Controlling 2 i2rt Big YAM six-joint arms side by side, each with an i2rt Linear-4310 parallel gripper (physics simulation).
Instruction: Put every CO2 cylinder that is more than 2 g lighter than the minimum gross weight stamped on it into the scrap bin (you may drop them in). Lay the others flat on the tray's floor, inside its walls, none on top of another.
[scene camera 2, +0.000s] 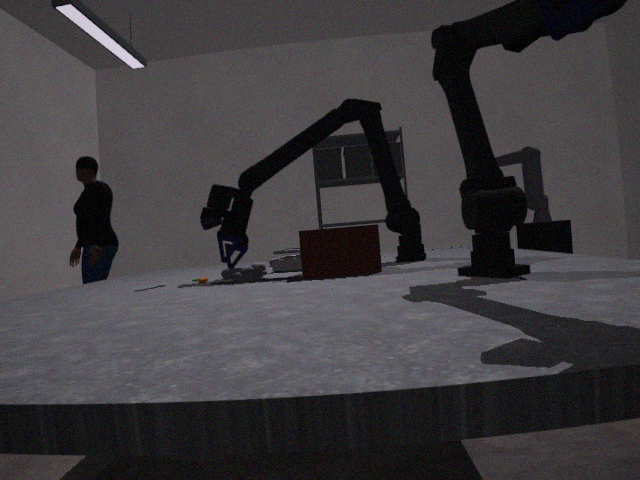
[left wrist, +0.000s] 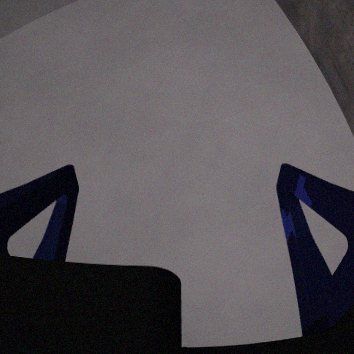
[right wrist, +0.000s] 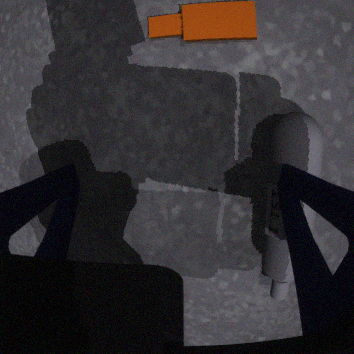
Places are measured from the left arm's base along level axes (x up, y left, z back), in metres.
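Where they show: left gripper, between the fingertips: (left wrist: 176, 175); right gripper, between the fingertips: (scene camera 2: 227, 265) (right wrist: 178, 175); left arm's base, origin of its link: (scene camera 2: 493, 274); right arm's base, origin of its link: (scene camera 2: 411, 259).
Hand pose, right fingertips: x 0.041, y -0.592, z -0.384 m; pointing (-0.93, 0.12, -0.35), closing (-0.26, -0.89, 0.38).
Note:
Each offset is from my right fingertips to the top centre of the thing. "pt": to the spot under its first point.
A grey CO2 cylinder @(pt dx -0.012, dy -0.056, dz +0.007 m) (right wrist: 300, 145) lies at the right of the right wrist view, neck toward the bottom, partly hidden by a finger; dark stamped marks show on its side. Another grey rounded body (right wrist: 30, 170) is partly hidden behind the other finger. In scene camera 2, grey cylinders @(dx -0.013, dy +0.090, dz +0.039 m) (scene camera 2: 253, 271) lie close together below the right gripper. My right gripper (right wrist: 178, 175) (scene camera 2: 230, 266) is open, low over the table, with no cylinder held. My left gripper (left wrist: 176, 175) is open and empty, high over the table. The dark red bin @(dx +0.079, dy +0.184, dz +0.259 m) (scene camera 2: 340, 251) stands at mid-table. I cannot identify the tray for certain.
An orange block-like item @(dx -0.032, dy -0.031, dz -0.067 m) (right wrist: 220, 21) (scene camera 2: 203, 280) lies beyond the cylinders. Low grey objects @(pt dx -0.015, dy -0.045, dz +0.194 m) (scene camera 2: 285, 263) stand beside the red bin. A thin dark strip @(dx -0.038, dy -0.028, dz -0.213 m) (scene camera 2: 149, 288) lies at the left. A person (scene camera 2: 94, 222) stands behind the table; a shelf rack (scene camera 2: 318, 206) is at the back.

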